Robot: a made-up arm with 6 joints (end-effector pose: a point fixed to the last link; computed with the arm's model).
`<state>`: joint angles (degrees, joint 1 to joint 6).
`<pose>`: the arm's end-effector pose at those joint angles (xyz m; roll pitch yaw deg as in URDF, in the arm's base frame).
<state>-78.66 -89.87 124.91 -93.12 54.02 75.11</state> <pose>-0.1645 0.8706 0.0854 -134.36 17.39 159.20</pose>
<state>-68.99 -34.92 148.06 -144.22 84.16 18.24</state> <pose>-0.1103 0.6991 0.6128 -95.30 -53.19 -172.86</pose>
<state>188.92 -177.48 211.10 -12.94 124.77 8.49</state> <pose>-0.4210 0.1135 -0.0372 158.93 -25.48 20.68</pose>
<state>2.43 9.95 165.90 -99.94 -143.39 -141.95</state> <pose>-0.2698 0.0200 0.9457 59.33 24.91 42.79</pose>
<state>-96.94 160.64 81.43 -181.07 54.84 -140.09</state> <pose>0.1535 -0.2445 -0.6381 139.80 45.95 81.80</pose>
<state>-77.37 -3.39 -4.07 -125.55 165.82 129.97</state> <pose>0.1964 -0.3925 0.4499 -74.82 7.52 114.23</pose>
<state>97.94 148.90 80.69 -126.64 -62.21 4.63</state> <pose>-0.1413 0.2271 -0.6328 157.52 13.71 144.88</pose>
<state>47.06 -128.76 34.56 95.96 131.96 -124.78</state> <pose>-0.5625 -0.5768 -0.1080 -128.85 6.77 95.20</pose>
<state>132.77 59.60 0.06 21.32 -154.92 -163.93</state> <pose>-0.3106 0.5854 0.0449 -2.99 -35.49 -36.32</pose>
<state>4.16 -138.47 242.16 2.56 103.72 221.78</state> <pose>0.1605 -0.1706 0.0522 -37.54 -55.56 179.76</pose>
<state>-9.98 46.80 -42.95 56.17 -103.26 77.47</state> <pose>0.4284 -0.1783 0.0230 102.74 -13.12 -133.86</pose>
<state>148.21 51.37 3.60 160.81 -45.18 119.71</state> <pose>-0.6593 0.2064 0.1551 73.09 4.11 134.69</pose>
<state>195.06 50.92 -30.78 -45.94 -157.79 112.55</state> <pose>-0.2790 0.0560 -0.0140 54.93 -61.42 -19.54</pose>
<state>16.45 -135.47 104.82 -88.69 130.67 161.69</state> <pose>-0.6417 -0.1938 -0.4024 161.67 -33.88 -49.52</pose>
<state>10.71 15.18 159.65 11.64 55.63 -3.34</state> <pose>-0.2435 -0.2275 0.8224 173.32 19.26 -179.45</pose>
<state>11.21 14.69 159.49 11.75 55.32 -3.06</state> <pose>-0.2464 -0.2305 0.8208 172.91 19.26 -179.01</pose>
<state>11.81 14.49 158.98 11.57 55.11 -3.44</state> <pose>-0.2437 -0.2331 0.8238 173.51 18.78 -178.20</pose>
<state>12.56 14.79 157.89 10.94 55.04 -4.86</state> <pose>-0.2318 -0.2347 0.8342 175.71 17.42 -176.82</pose>
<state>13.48 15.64 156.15 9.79 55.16 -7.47</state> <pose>-0.2088 -0.2345 0.8523 179.66 15.12 -174.83</pose>
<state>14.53 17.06 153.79 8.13 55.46 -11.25</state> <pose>-0.1737 -0.2312 0.8770 -174.79 11.84 -172.31</pose>
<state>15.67 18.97 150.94 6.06 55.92 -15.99</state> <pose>-0.1273 -0.2237 0.9049 -168.10 7.71 -169.39</pose>
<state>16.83 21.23 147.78 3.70 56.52 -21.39</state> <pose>-0.0716 -0.2114 0.9322 -160.82 3.01 -166.26</pose>
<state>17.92 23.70 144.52 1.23 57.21 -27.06</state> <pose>-0.0104 -0.1946 0.9555 -153.57 -1.98 -163.11</pose>
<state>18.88 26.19 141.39 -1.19 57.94 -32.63</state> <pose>0.0517 -0.1746 0.9724 -146.86 -6.86 -160.10</pose>
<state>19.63 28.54 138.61 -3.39 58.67 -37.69</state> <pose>0.1094 -0.1539 0.9823 -141.12 -11.29 -157.42</pose>
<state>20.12 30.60 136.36 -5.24 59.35 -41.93</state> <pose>0.1585 -0.1349 0.9863 -136.60 -14.95 -155.22</pose>
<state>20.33 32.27 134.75 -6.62 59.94 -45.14</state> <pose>0.1962 -0.1201 0.9864 -133.36 -17.65 -153.66</pose>
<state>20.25 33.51 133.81 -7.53 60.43 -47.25</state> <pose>0.2215 -0.1106 0.9847 -131.33 -19.35 -152.81</pose>
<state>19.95 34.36 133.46 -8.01 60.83 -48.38</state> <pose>0.2359 -0.1061 0.9826 -130.27 -20.15 -152.60</pose>
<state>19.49 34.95 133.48 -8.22 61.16 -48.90</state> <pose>0.2431 -0.1050 0.9807 -129.80 -20.39 -152.83</pose>
